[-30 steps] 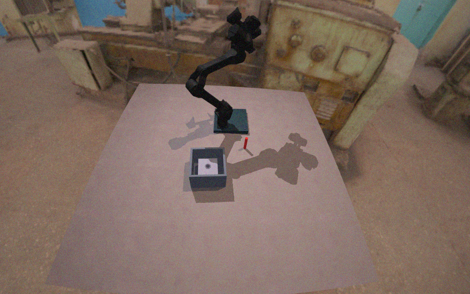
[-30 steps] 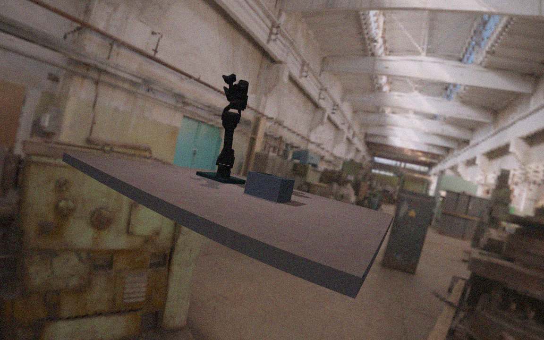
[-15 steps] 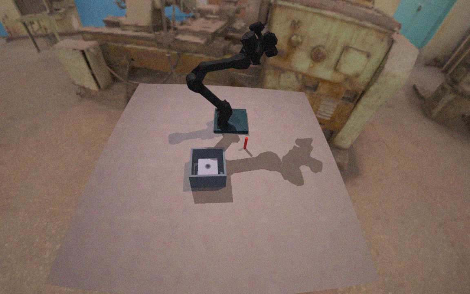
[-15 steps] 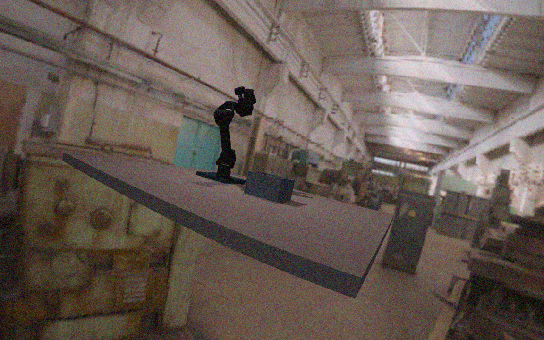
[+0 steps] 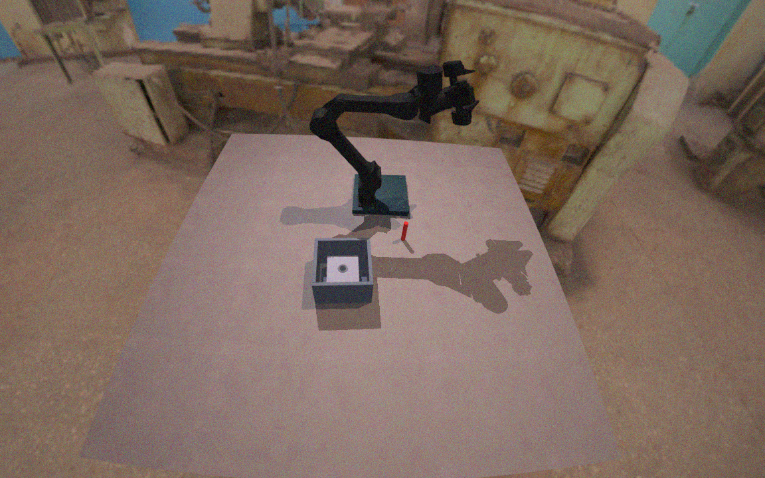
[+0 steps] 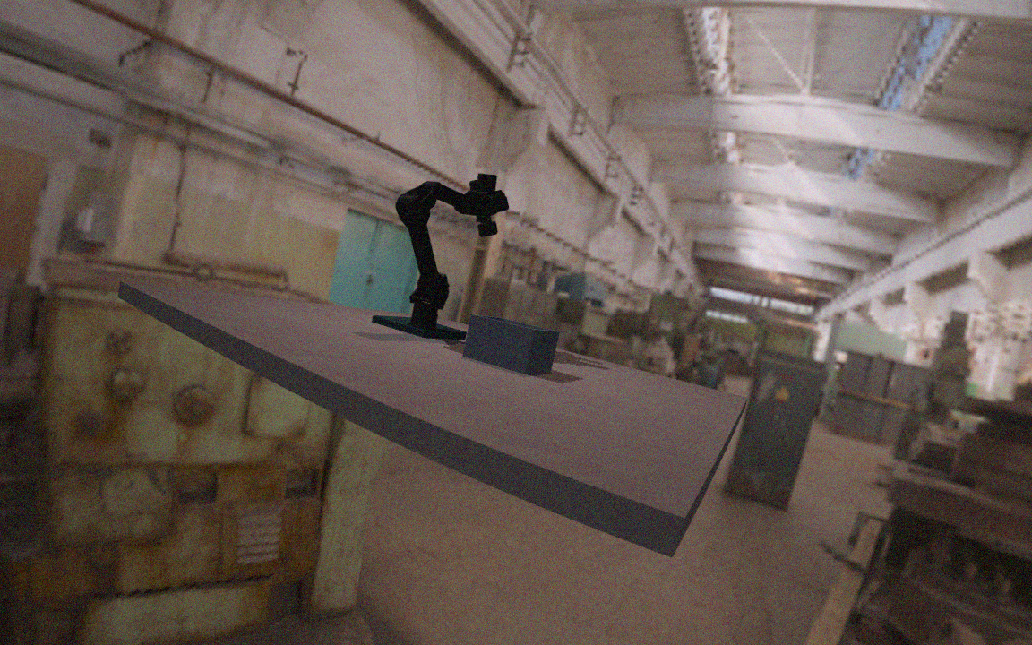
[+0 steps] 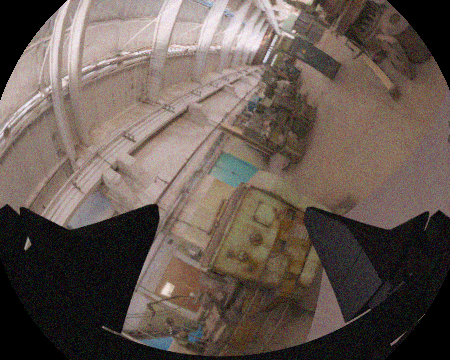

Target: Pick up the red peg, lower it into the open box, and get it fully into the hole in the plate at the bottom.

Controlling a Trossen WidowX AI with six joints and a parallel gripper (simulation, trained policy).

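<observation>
Right now my gripper tip is 250 mm short of the red peg, 200 mm to the left of it and 390 mm above it. From my gripper tip the other things lie so: blue box: 410 mm ahead, 400 mm to the right, 410 mm below; then plate: 410 mm ahead, 400 mm to the right, 390 mm below.
</observation>
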